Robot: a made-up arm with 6 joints. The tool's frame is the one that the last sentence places. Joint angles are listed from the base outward.
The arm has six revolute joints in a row. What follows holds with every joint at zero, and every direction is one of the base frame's.
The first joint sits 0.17 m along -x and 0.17 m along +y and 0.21 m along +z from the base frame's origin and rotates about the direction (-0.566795, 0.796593, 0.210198).
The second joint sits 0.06 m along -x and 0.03 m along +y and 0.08 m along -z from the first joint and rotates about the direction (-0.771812, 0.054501, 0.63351).
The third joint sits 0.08 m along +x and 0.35 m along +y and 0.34 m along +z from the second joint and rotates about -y.
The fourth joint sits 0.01 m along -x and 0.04 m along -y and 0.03 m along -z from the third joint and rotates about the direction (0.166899, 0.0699, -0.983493).
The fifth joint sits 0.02 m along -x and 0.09 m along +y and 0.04 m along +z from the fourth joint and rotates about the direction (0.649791, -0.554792, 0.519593).
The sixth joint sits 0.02 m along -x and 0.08 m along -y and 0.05 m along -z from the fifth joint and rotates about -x.
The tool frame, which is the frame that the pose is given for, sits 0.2 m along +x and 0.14 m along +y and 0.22 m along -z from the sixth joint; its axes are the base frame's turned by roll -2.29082, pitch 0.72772 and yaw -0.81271 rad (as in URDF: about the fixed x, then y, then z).
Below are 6 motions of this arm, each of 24 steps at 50 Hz.
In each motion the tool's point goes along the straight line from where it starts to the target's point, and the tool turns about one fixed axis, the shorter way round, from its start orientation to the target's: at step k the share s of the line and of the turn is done. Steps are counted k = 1, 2, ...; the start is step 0. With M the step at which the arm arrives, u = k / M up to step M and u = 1 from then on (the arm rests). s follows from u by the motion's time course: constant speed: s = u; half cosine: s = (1 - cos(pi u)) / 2; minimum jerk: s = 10 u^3 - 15 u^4 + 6 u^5.
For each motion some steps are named. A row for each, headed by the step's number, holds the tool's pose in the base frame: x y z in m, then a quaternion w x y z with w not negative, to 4 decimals.
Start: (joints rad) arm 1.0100 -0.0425 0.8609 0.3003 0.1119 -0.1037
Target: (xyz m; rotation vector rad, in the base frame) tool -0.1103 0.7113 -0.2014 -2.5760 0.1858 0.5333
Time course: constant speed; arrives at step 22
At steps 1, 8, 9, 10, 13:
1: 0.0468 0.7104 -0.0696 0.4200 -0.8165 0.3819 0.1046
8: -0.0056 0.7107 -0.1135 0.3692 -0.8749 0.2816 0.1375
9: -0.0131 0.7108 -0.1198 0.3614 -0.8820 0.2668 0.1421
10: -0.0205 0.7108 -0.1261 0.3535 -0.8889 0.2520 0.1465
13: -0.0430 0.7109 -0.1449 0.3290 -0.9075 0.2069 0.1597

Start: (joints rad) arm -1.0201 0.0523 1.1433 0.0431 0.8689 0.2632
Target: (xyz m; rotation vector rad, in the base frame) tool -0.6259 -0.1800 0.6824 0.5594 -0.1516 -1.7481
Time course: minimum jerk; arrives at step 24
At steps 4, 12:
4: -0.3567 0.4716 0.9117 0.6311 -0.2974 -0.2914 -0.6545
12: -0.4864 0.1578 0.8012 0.6478 -0.0392 -0.1911 -0.7364

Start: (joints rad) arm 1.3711 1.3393 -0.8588 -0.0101 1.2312 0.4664
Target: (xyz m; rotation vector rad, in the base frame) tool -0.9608 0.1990 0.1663 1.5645 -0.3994 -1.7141
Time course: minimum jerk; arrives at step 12
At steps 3, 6, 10, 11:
3: -0.9773 0.1495 0.2563 0.4363 0.5632 -0.1796 -0.6784
6: -0.9700 0.1714 0.2165 0.4132 0.5859 -0.1696 -0.6762
10: -0.9615 0.1970 0.1699 0.3854 0.6117 -0.1576 -0.6726
11: -0.9609 0.1987 0.1668 0.3836 0.6134 -0.1568 -0.6724

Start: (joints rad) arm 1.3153 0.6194 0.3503 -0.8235 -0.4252 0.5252
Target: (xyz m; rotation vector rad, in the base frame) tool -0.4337 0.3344 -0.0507 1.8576 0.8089 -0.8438
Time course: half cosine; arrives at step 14
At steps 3, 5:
3: -0.4215 0.3617 -0.0834 0.4021 0.8206 0.2531 -0.3176
5: -0.4239 0.3564 -0.0770 0.4131 0.8083 0.2680 -0.3228

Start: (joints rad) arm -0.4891 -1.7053 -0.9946 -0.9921 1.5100 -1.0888
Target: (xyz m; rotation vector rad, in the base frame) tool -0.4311 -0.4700 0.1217 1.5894 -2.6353 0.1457
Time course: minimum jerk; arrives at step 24
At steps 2, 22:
2: -0.5246 -0.4389 0.3288 0.2811 0.3887 -0.8654 0.1448
22: -0.4316 -0.4698 0.1228 0.0316 0.5151 -0.8552 0.0478

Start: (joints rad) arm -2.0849 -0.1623 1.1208 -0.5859 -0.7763 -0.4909
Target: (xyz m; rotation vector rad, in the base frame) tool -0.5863 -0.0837 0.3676 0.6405 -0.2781 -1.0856
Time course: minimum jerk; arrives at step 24
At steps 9, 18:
9: -0.5539 -0.0214 0.4830 0.8047 0.2073 -0.0431 -0.5547
18: -0.5817 -0.0748 0.3841 0.8006 0.2857 -0.1174 -0.5135

